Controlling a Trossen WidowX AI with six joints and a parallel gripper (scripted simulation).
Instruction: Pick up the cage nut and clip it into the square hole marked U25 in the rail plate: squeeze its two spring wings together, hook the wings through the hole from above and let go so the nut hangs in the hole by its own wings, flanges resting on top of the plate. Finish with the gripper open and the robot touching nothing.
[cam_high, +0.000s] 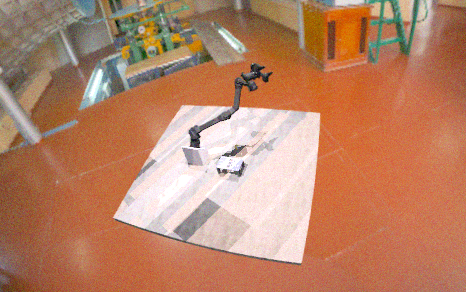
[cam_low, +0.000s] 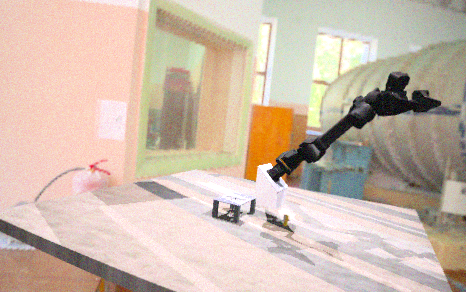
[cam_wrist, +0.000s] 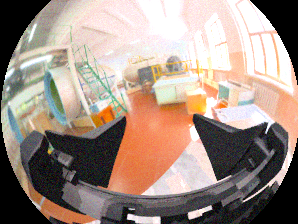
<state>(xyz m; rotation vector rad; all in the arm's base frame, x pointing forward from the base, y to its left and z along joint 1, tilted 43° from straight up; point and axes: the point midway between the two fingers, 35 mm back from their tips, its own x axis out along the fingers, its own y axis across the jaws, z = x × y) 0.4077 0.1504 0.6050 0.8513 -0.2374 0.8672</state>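
The small yellow cage nut lies 44 cm below my gripper tip, 39 cm to the right of it and 19 cm behind it. Also, from my gripper tip: label (59 cm to the right, 40 cm below, 14 cm behind).
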